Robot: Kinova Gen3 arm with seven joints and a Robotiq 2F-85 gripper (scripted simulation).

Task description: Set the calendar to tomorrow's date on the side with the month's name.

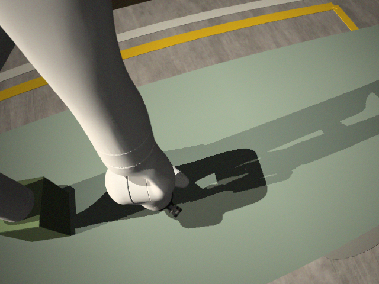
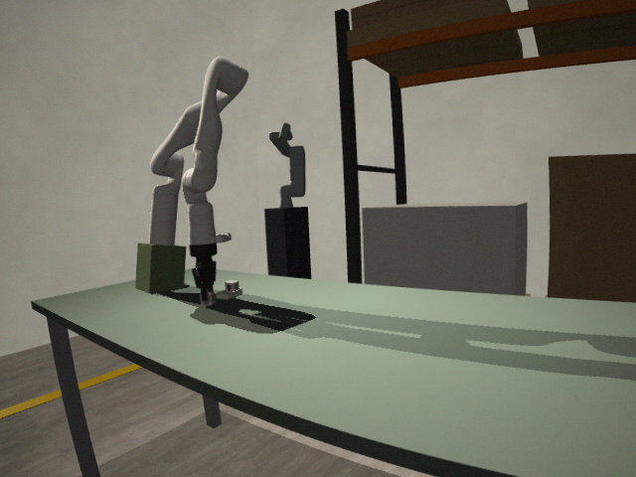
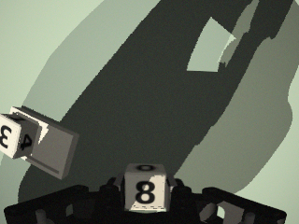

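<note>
My gripper is now 10 mm above the white cube. Also, from my hand: white tray 100 mm to the left, 50 mm behind, 20 mm below.
</note>
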